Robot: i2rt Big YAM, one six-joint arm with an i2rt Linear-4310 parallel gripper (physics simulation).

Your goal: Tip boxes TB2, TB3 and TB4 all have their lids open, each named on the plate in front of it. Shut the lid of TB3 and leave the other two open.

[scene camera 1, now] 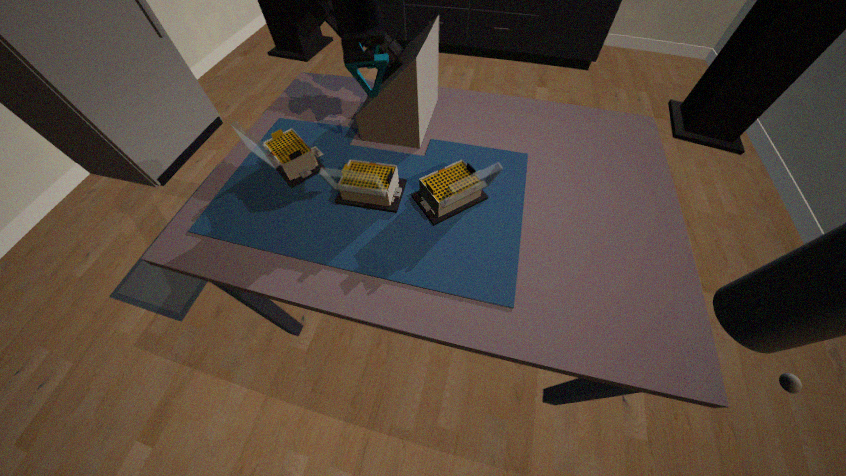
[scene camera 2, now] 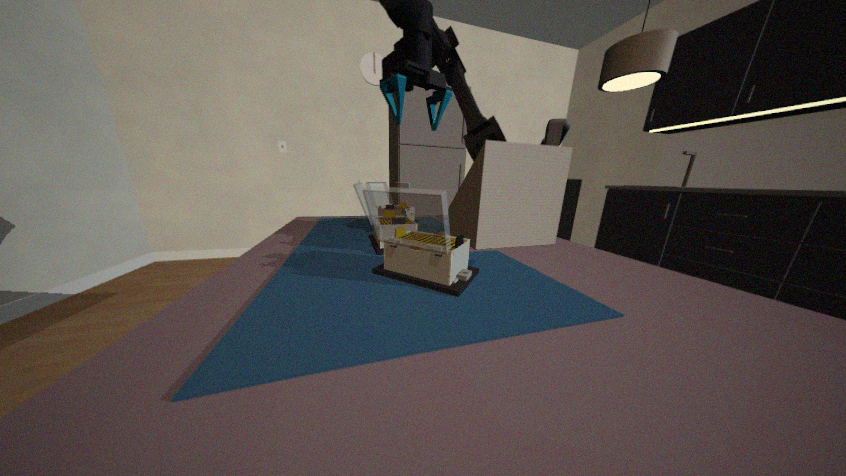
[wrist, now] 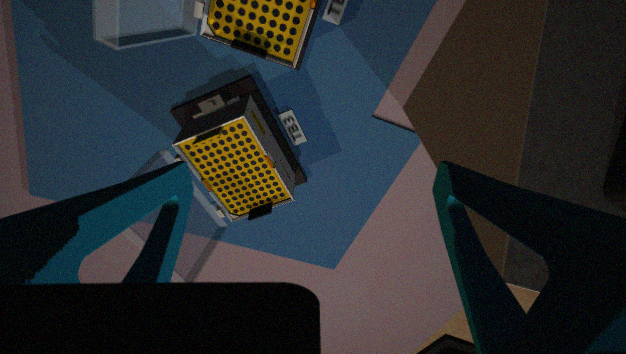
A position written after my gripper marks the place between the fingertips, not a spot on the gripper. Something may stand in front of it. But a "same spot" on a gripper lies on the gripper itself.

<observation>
my gripper: scene camera 1; scene camera 2; wrist 313, 175
same spot on my gripper: (scene camera 1: 354, 58) = (scene camera 2: 382, 78)
</observation>
